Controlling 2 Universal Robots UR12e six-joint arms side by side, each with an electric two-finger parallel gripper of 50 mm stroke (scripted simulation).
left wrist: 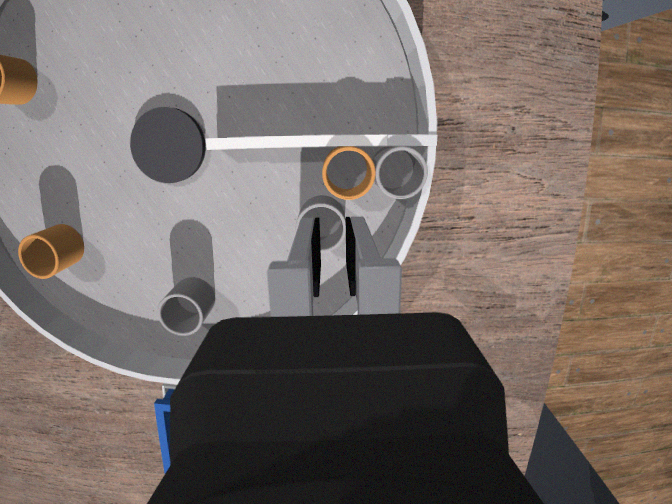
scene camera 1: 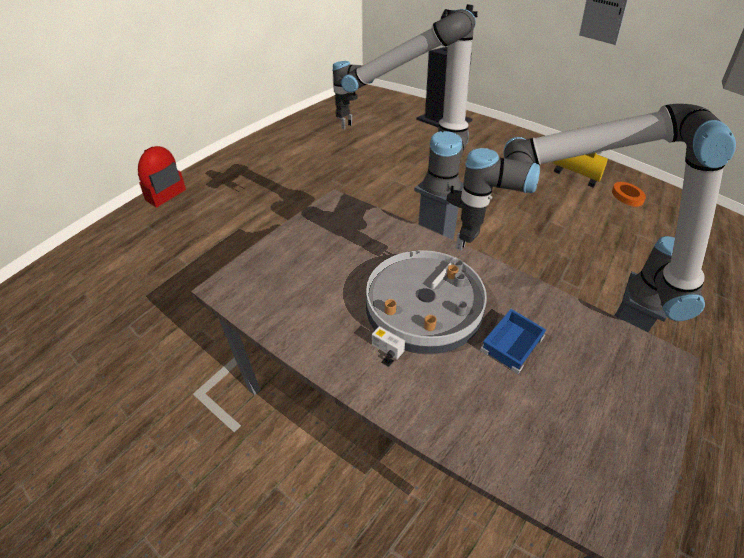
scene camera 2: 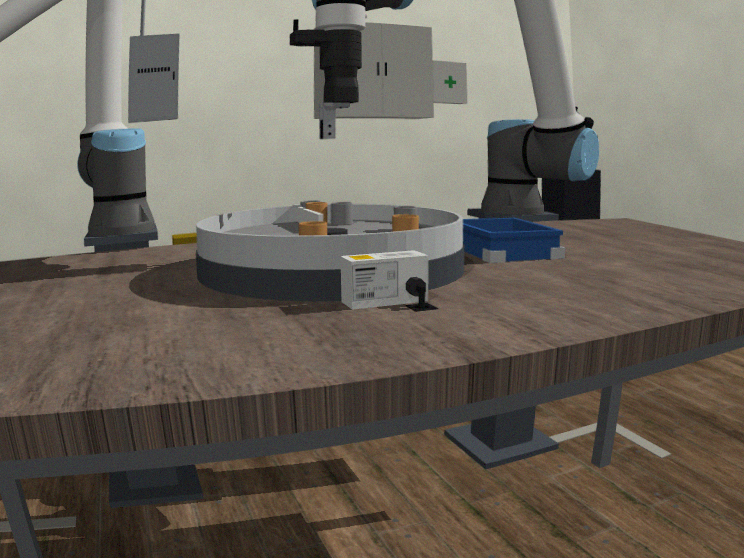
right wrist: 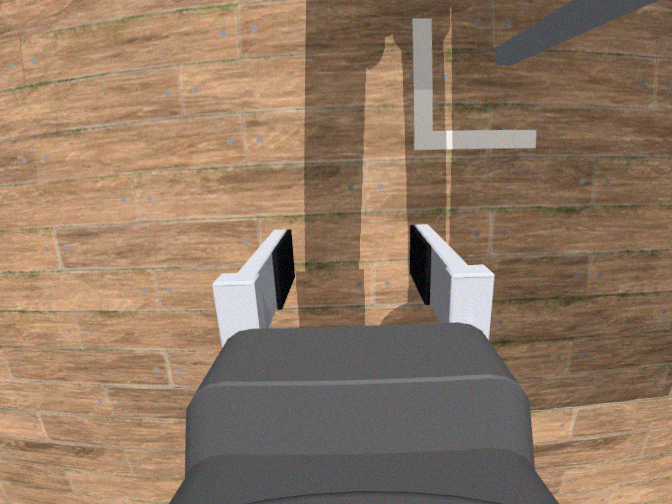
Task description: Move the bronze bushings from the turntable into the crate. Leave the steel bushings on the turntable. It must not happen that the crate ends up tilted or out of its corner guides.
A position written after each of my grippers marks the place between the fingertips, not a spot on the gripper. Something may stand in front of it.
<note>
In view: my left gripper (scene camera 2: 327,138), my right gripper (right wrist: 351,251) and a blue crate (scene camera 2: 522,242).
The blue crate also shows in the left wrist view (left wrist: 161,406) and in scene camera 1 (scene camera 1: 515,334). My left gripper is seen too in the left wrist view (left wrist: 333,241). The right wrist view misses the blue crate: it is out of frame.
</note>
